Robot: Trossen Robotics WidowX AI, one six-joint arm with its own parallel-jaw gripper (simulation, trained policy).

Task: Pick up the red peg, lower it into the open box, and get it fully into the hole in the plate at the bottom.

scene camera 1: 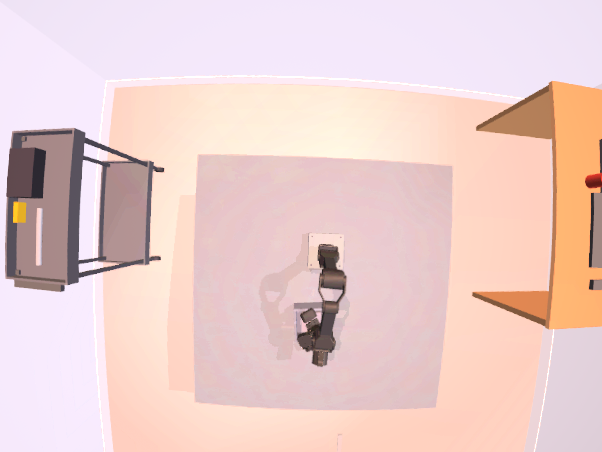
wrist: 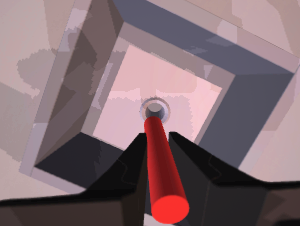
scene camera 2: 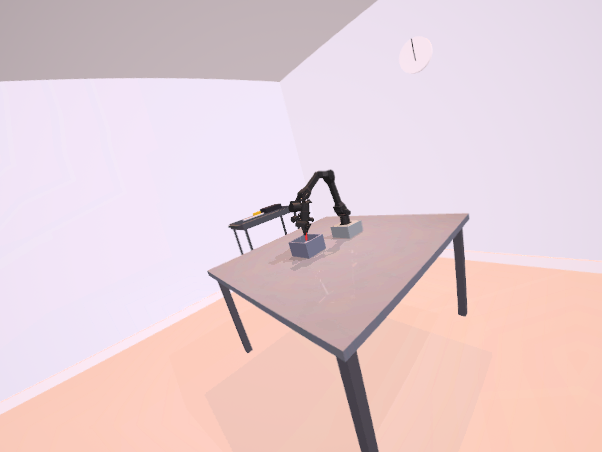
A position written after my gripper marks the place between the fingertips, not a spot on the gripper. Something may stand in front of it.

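Note:
Through the wrist camera I see a grey box (wrist: 61,151), a red peg (wrist: 166,191) and my own gripper (wrist: 157,138). Scene camera 1 does not show the peg, since it is hidden there by my gripper.

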